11 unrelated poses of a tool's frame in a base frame.
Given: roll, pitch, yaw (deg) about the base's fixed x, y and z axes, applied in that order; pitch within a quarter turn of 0, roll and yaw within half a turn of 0; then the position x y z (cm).
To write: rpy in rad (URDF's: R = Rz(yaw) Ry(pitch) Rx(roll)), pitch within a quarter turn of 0, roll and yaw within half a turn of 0; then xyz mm. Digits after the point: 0 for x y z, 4 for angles.
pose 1, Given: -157.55 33.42 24.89 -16.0 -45.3 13.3
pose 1, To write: -2.7498 0.5833 0.4344 -160 -453 133
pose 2, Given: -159.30 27.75 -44.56 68.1 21.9 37.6
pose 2, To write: -2.7803 0.4843 -0.7777 681 219 376
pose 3, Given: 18.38 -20.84 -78.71 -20.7 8.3 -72.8
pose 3, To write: 0.3208 -0.3637 -1.3737 -207 83 -728
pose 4, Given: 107.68 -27.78 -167.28 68.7 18.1 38.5
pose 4, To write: 1.8794 -0.4849 -2.9196 687 181 385
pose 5, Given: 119.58 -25.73 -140.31 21.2 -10.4 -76.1
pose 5, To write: 2.0871 -0.4491 -2.4489 212 -104 -761
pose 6, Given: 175.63 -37.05 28.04 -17.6 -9.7 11.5
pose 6, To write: 3.0653 -0.6466 0.4894 -176 -97 115
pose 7, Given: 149.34 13.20 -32.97 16.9 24.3 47.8
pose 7, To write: 2.6065 0.2304 -0.5754 169 243 478
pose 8, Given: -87.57 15.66 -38.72 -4.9 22.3 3.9
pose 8, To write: -1.5284 0.2733 -0.6758 -49 223 39
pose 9, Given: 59.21 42.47 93.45 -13.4 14.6 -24.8
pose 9, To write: 1.0334 0.7412 1.6310 -134 146 -248
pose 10, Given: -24.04 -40.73 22.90 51.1 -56.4 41.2
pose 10, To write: -0.4196 -0.7109 0.3997 511 -564 412
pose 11, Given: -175.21 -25.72 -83.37 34.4 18.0 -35.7
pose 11, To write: -3.0580 -0.4489 -1.4551 344 180 -357
